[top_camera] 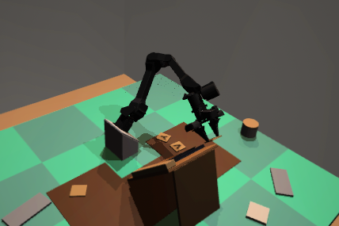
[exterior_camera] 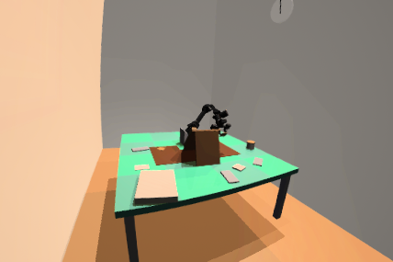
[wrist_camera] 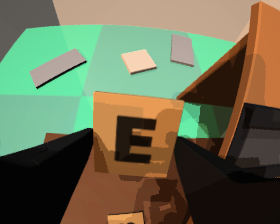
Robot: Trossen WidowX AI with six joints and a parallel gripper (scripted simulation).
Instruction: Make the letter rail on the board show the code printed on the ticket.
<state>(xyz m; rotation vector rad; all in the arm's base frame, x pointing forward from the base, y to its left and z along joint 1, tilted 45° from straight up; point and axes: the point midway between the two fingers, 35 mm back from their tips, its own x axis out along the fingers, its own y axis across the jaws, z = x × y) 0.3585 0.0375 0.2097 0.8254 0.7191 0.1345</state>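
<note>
Now: gripper tip 19 cm to the left of the white ticket, 10 cm past it and 8 cm above it. Round my gripper tip: large beige slab: 66 cm to the right, 27 cm ahead, 16 cm below; then mat: 19 cm to the right, 19 cm behind, 18 cm below.
</note>
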